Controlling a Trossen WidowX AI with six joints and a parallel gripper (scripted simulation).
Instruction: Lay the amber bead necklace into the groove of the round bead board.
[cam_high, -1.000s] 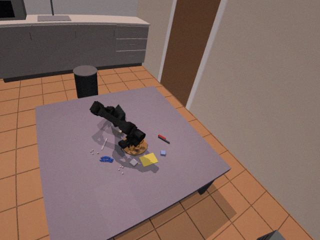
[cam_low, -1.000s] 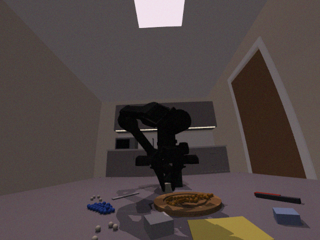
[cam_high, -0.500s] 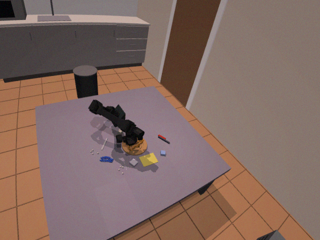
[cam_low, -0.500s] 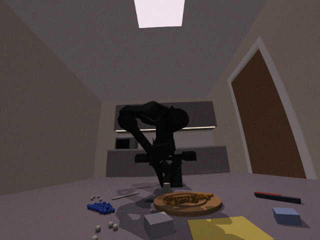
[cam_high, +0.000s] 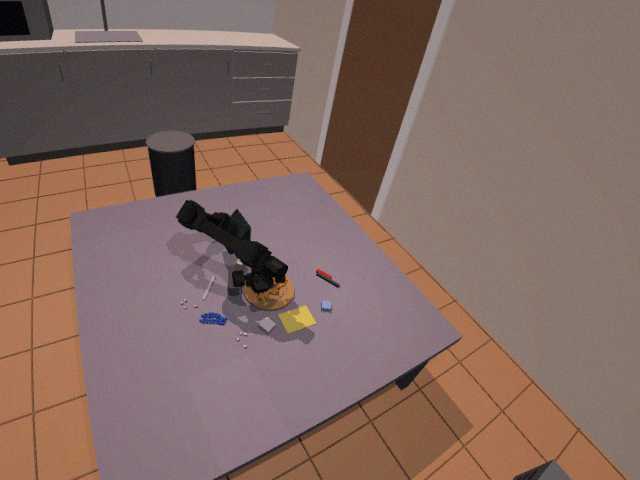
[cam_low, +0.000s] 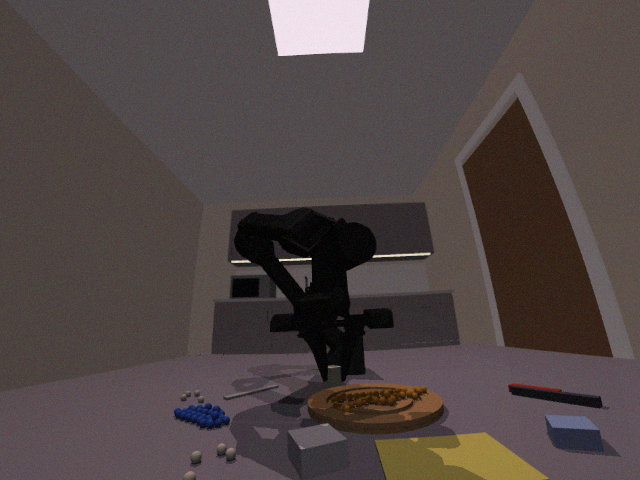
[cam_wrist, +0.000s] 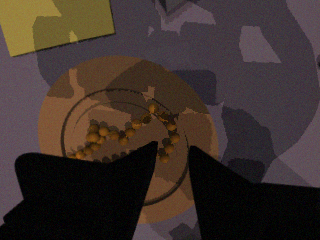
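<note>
The round wooden bead board lies 10 mm behind my gripper tip, 60 mm to the left of it and 30 mm below it. Round my gripper tip: grey block 130 mm ahead, 30 mm to the right, 30 mm below; yellow pad 160 mm ahead, 80 mm to the left, 40 mm below; thin rod 130 mm behind, 140 mm to the right, 40 mm below.
</note>
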